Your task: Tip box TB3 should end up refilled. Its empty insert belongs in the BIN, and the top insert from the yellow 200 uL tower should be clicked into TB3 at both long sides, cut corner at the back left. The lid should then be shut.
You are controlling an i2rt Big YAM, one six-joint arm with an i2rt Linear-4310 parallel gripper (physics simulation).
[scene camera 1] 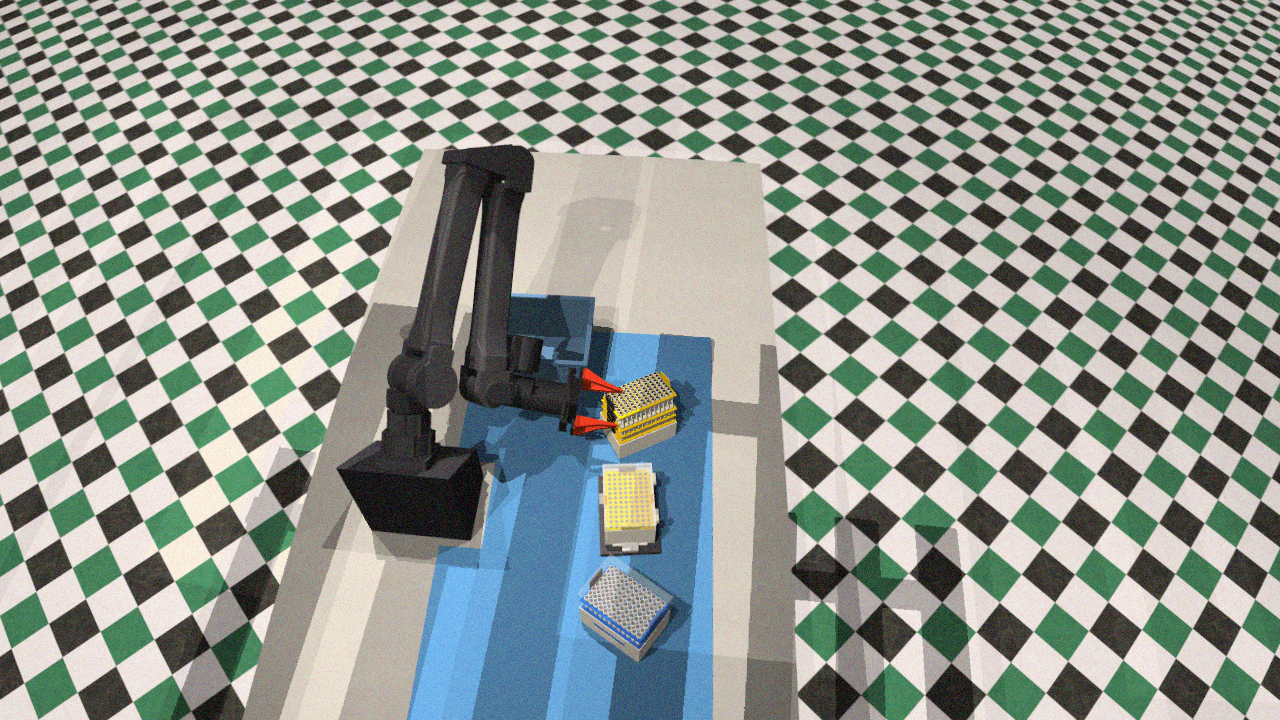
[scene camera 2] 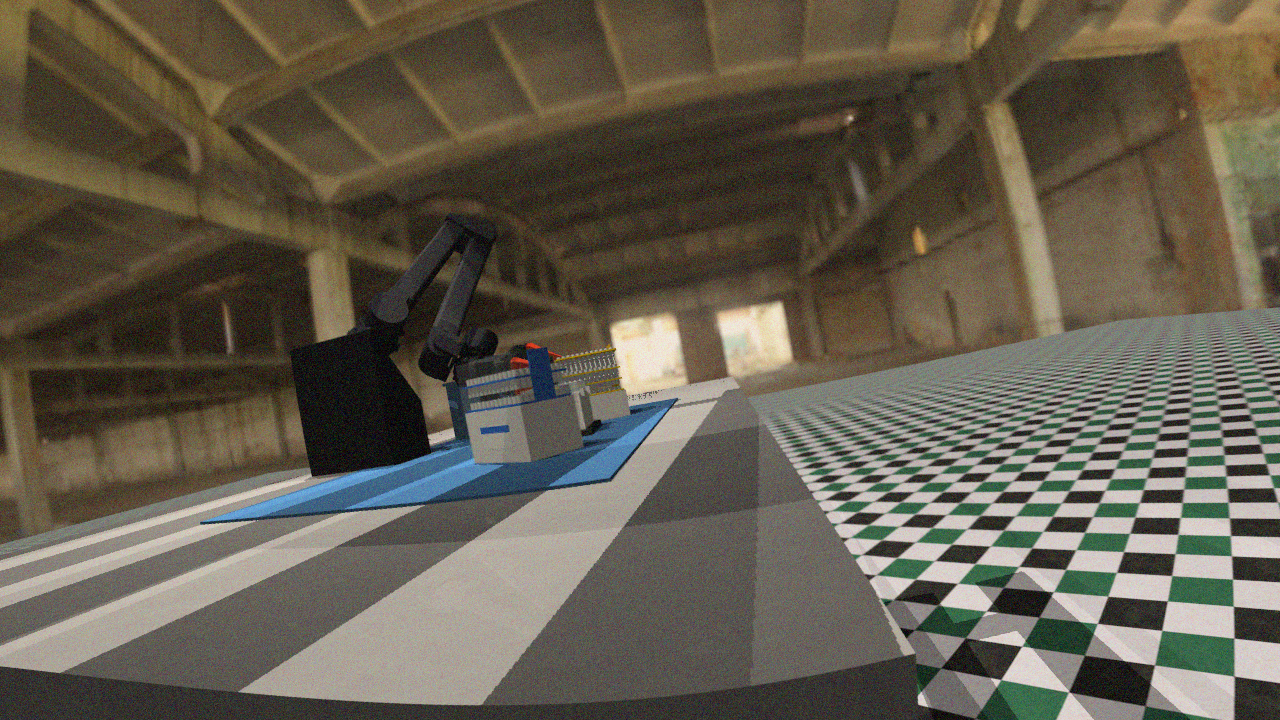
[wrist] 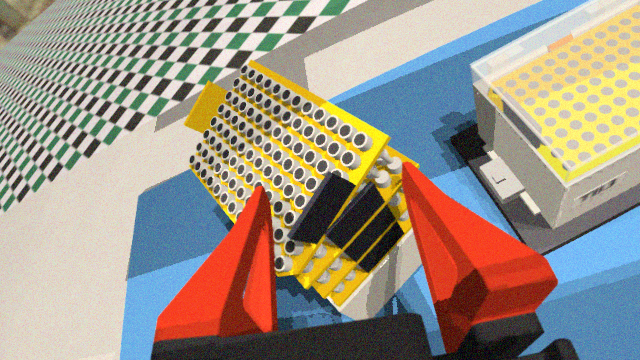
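The yellow 200 uL tower (scene camera 1: 640, 411) (scene camera 2: 590, 368) (wrist: 280, 150) stands on the mat, several yellow inserts stacked on a pale base, with black patches on its near end. My gripper (scene camera 1: 617, 408) (wrist: 333, 183) is partly open and empty; its red fingertips are at the tower's near end, the left one over the top insert's tips in the wrist view, the right one beside the stack. Whether they touch it I cannot tell. Tip box TB3 (scene camera 1: 629, 537) (wrist: 595, 196) holds a yellow insert (scene camera 1: 629, 498) (wrist: 590, 105) under its clear lid, which appears shut. The blue BIN (scene camera 1: 572, 313) is partly hidden behind the arm.
A blue tip tower (scene camera 1: 626, 601) (scene camera 2: 528, 434) stands beyond TB3, turned at an angle. TB3 sits on a dark holder (wrist: 540, 237) with pale clips. The blue mat (scene camera 1: 519, 626) (scene camera 2: 617, 461) lies under these things, and the black arm base stands to its left.
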